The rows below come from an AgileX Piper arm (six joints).
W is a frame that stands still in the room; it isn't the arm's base.
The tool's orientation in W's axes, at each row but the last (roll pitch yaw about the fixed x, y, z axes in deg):
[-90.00, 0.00, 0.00]
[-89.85, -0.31, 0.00]
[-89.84, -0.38, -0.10]
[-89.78, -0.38, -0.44]
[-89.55, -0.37, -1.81]
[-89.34, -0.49, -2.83]
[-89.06, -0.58, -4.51]
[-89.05, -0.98, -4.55]
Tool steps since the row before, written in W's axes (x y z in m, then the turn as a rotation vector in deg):
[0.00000, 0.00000, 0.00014, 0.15, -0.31, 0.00]
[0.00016, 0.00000, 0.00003, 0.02, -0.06, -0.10]
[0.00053, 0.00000, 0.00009, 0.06, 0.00, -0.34]
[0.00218, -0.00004, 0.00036, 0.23, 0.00, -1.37]
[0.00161, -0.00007, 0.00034, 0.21, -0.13, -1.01]
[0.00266, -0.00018, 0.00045, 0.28, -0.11, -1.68]
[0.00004, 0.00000, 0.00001, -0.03, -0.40, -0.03]
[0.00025, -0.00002, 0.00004, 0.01, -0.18, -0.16]
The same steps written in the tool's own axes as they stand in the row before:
[0.00000, -0.00014, 0.00000, 0.15, 0.00, -0.31]
[0.00016, -0.00003, 0.00000, 0.02, 0.10, -0.06]
[0.00053, -0.00009, 0.00000, 0.06, 0.34, 0.00]
[0.00218, -0.00035, -0.00002, 0.22, 1.37, 0.00]
[0.00161, -0.00033, -0.00002, 0.21, 1.01, -0.13]
[0.00267, -0.00043, -0.00004, 0.27, 1.68, -0.12]
[0.00004, -0.00001, 0.00000, 0.00, 0.02, -0.40]
[0.00025, -0.00004, 0.00000, 0.02, 0.16, -0.18]

